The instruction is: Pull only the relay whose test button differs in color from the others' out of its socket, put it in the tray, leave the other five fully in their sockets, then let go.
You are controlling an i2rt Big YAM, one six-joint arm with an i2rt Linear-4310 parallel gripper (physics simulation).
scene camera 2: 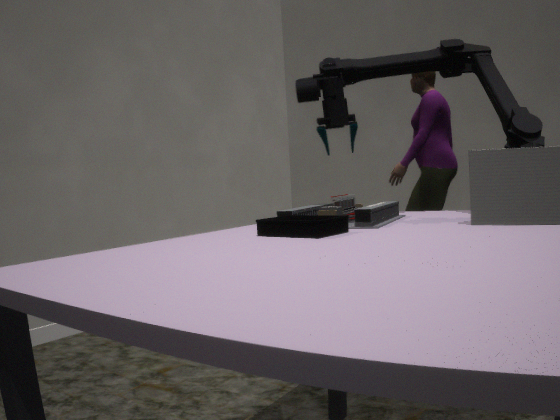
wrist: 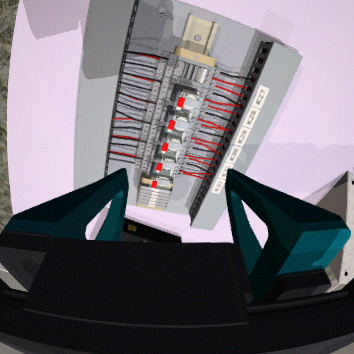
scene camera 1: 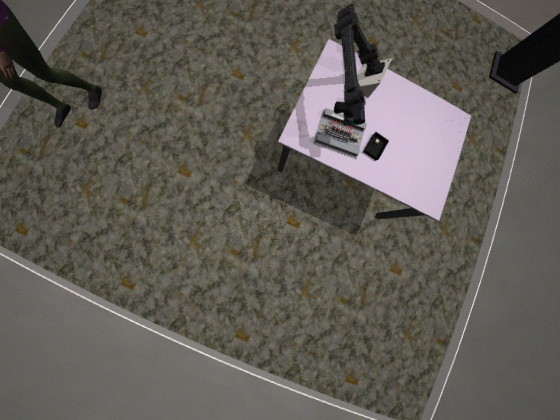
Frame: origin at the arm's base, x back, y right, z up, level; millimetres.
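Where they show: gripper, fingertip midpoint: (scene camera 2: 340, 154) (wrist: 176, 176) (scene camera 1: 344, 120); arm's base, origin of the base link: (scene camera 2: 530, 177) (scene camera 1: 374, 70).
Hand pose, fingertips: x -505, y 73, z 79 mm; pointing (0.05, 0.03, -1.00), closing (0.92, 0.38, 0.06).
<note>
Things, the pixels of their top centre, and the offset from my fingertips. "spot": a spot on its surface instead. Level surfaces: height alone.
- socket, surface spot: (wrist: 192, 74) spot: dx +10, dy +45, dz -147 mm
- black tray, middle of its top: (scene camera 2: 302, 217) (wrist: 134, 253) (scene camera 1: 377, 145) dx +41, dy -299, dz -144 mm
- small pale relay, middle of its top: (scene camera 1: 377, 141) dx +75, dy -292, dz -155 mm
- label strip, surface spot: (wrist: 252, 117) spot: dx +99, dy +30, dz -136 mm
- pink table, its level: dz -179 mm
My gripper (scene camera 2: 340, 152) (wrist: 176, 176) is open and empty, pointing down high above the relay panel (scene camera 1: 337, 144) (wrist: 100, 115). Five relays with red test buttons stand in a row in their sockets: a relay (wrist: 181, 102) nearest the rail's bare end, then others down to a relay (wrist: 154, 184) at the far end of the row. The socket (wrist: 192, 74) at the upper end of the row holds no relay. The black tray (scene camera 1: 373, 151) (scene camera 2: 300, 228) (wrist: 162, 236) lies beside the panel, partly hidden in the wrist view. A small pale relay (scene camera 1: 377, 141) lies in it, its button colour too small to tell.
Red and black wires (wrist: 135, 100) run from both sides of the sockets to the grey wire ducts (scene camera 2: 377, 214) (wrist: 250, 130). A label strip (wrist: 252, 117) lies on one duct. The arm's base block (scene camera 2: 515, 186) stands on the pink table (scene camera 1: 420, 150) (scene camera 2: 300, 285). A person (scene camera 2: 435, 130) stands beyond the table.
</note>
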